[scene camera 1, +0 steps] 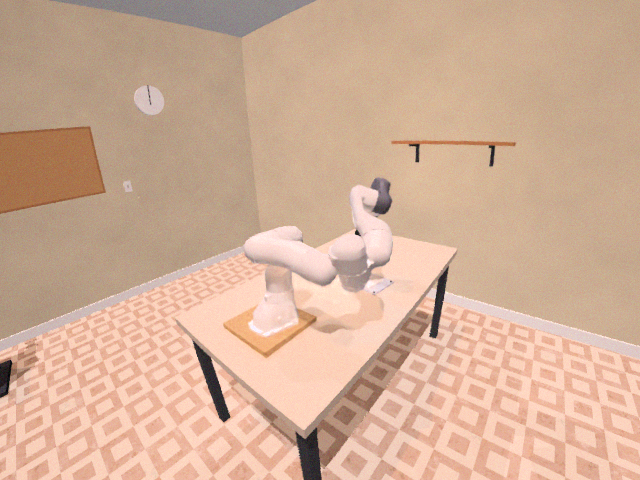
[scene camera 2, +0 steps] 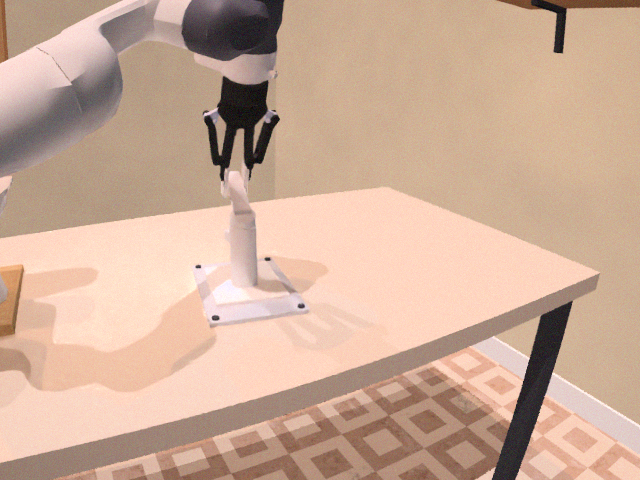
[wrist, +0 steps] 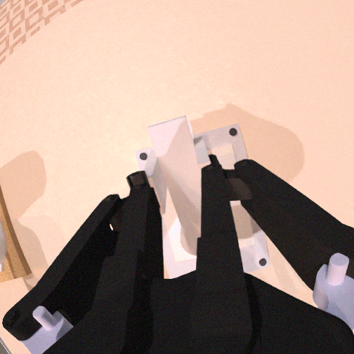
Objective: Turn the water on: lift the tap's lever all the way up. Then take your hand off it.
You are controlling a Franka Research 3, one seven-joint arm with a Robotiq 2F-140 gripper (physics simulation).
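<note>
The white tap's upright body (scene camera 2: pixel 242 253) stands on a pale square base plate (scene camera 1: pixel 380 285) (scene camera 2: pixel 258 309) (wrist: pixel 218 137) with dark screws at its corners. The tap's flat white lever (scene camera 2: pixel 239 195) (wrist: pixel 175 160) slants steeply upward from the top of the body. My gripper (scene camera 2: pixel 236 184) (wrist: pixel 179 157) points down over the tap and is shut on the lever, with one finger on each side of it. In scene camera 1 the arm hides the lever and the fingers.
The table (scene camera 1: pixel 361 330) (scene camera 2: pixel 413 258) carries the tap and the wooden board (scene camera 1: pixel 266 348) (scene camera 2: pixel 10 317) under the arm's base. A wall shelf (scene camera 1: pixel 454 142) hangs beyond the table.
</note>
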